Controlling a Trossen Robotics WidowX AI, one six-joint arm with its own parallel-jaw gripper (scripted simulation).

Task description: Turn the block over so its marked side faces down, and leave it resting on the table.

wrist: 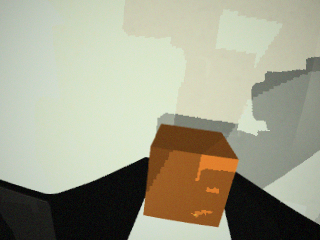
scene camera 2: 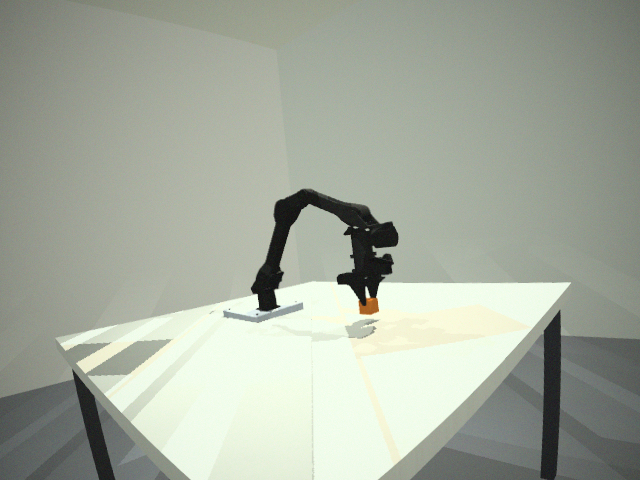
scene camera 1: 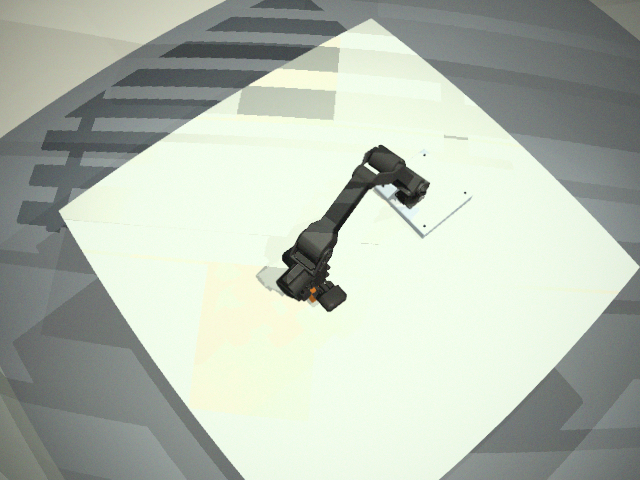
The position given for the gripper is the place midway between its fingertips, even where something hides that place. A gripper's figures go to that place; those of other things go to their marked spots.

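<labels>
So the gripper (wrist: 187, 171) sits 0.10 m from the lens, and then there's an orange block (wrist: 190, 170), which is 0.09 m from the lens.
</labels>
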